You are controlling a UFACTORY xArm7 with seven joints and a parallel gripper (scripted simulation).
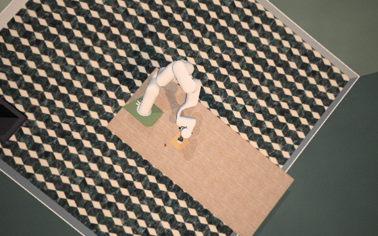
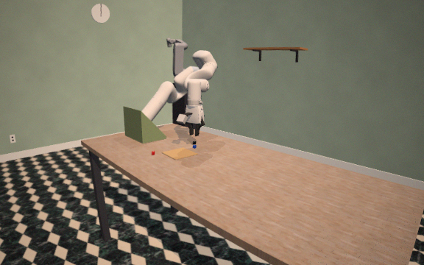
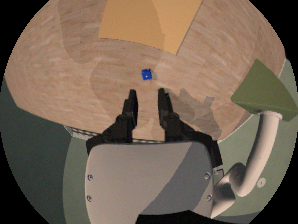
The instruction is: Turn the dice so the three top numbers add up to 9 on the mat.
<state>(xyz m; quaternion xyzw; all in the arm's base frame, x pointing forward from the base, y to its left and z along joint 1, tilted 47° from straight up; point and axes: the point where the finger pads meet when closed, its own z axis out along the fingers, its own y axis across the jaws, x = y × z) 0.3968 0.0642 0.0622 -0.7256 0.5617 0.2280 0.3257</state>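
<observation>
My gripper is now 90 mm above the blue die. From my hand the other things lie so: black die: 90 mm below, 60 mm behind, 50 mm to the left; then tan mat: 130 mm to the right, 90 mm below, 20 mm ahead; then red die: 240 mm to the right, 90 mm below, 60 mm behind.
</observation>
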